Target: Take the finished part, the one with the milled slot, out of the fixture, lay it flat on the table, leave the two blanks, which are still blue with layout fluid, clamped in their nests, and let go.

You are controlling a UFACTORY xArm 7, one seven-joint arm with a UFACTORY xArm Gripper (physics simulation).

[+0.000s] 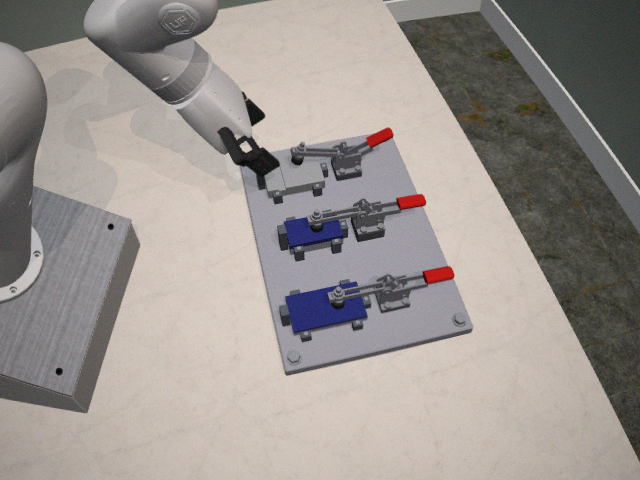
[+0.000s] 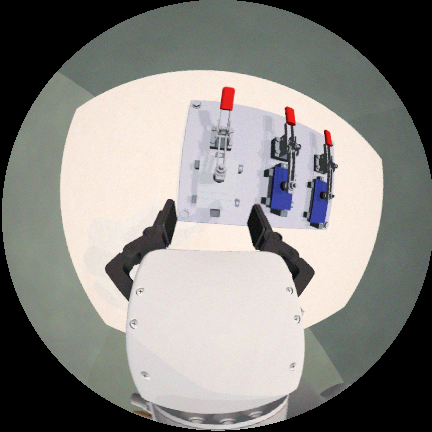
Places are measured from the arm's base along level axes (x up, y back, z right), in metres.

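Pixels of known places: gripper, fingertip midpoint: (image 1: 263,144) (image 2: 213,211).
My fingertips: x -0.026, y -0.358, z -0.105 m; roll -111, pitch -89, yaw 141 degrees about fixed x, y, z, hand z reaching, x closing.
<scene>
Ahead of a thing's pixels: the offset from my fingertips to its middle. "pt": to the spot under its first point. Level surfaces: height alone.
The finished part @[dx -0.062, dy -0.035, dz +0.006 m] (image 1: 305,176) (image 2: 215,191), bare pale metal, sits in the far nest of the fixture plate (image 1: 361,348) (image 2: 250,122). A toggle clamp with a red handle @[pt dx -0.017, dy -0.159, dz +0.014 m] (image 1: 379,137) (image 2: 227,98) reaches over it; its handle tilts up more than the others, and whether its tip presses is unclear. The middle blue blank @[dx -0.060, dy -0.036, dz +0.116 m] (image 1: 302,232) (image 2: 281,194) and near blue blank @[dx -0.065, dy -0.022, dz +0.226 m] (image 1: 315,311) (image 2: 318,202) lie in their nests under clamp tips. My gripper (image 1: 261,138) (image 2: 213,211) is open and empty, above the plate's far left corner, beside the finished part's end. The slot is not clear.
Red handles of the middle clamp @[pt dx -0.030, dy -0.166, dz +0.124 m] (image 1: 411,201) (image 2: 290,116) and near clamp @[pt dx -0.040, dy -0.161, dz +0.233 m] (image 1: 438,274) (image 2: 328,138) point toward the table's right edge. Small stop blocks surround each nest. The robot's grey base block (image 1: 67,289) stands left of the plate on the pale table @[dx -0.091 m] (image 1: 196,361).
</scene>
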